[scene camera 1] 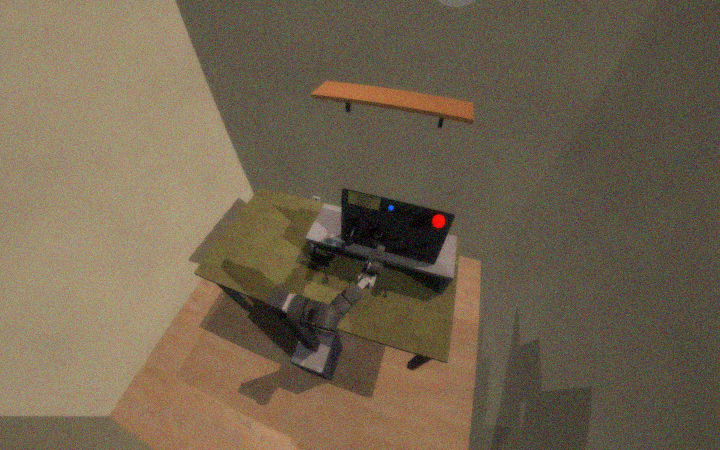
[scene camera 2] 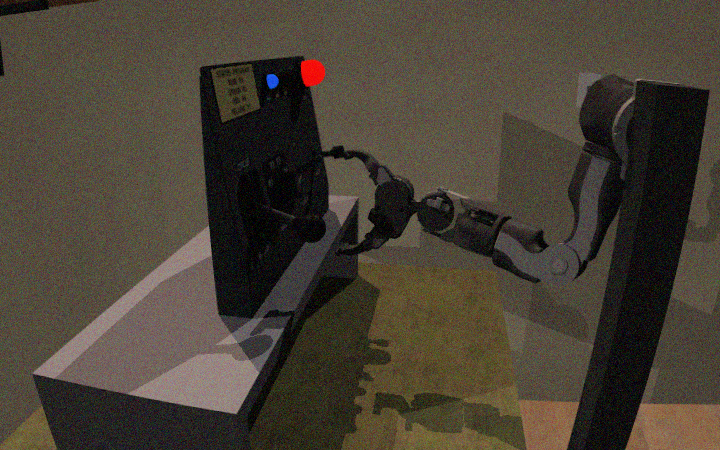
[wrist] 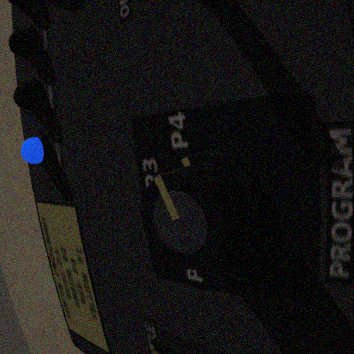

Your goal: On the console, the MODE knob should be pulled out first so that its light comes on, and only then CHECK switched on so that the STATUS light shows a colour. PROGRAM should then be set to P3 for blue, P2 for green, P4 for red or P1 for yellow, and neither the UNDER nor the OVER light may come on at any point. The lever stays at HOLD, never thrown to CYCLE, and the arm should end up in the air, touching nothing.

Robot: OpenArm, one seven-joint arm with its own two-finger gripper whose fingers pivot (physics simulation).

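The dark console (scene camera 1: 354,217) (scene camera 2: 228,153) stands upright with a large red light (scene camera 1: 438,221) (scene camera 2: 312,72) and a small blue light (scene camera 1: 390,208) (scene camera 2: 272,81) (wrist: 33,150) lit; their labels cannot be read. Two small caps beside the blue one are dark. The PROGRAM knob's pale pointer (wrist: 167,197) aims near P3. The lever's black ball (scene camera 2: 309,228) sticks out at the near side. A thin stalk's blocky tip (scene camera 2: 337,151) overlaps my upper finger in scene view 2; contact cannot be told. My gripper (scene camera 2: 338,202) is open and empty, close before the console. The MODE and CHECK states are unclear.
The console stands on a pale riser (scene camera 1: 446,260) (scene camera 2: 185,397) on a green table (scene camera 1: 403,323) (scene camera 2: 446,318). A yellow card (scene camera 1: 364,200) (scene camera 2: 236,91) (wrist: 72,275) is on the console's upper corner. An orange shelf (scene camera 1: 392,99) is on the wall.
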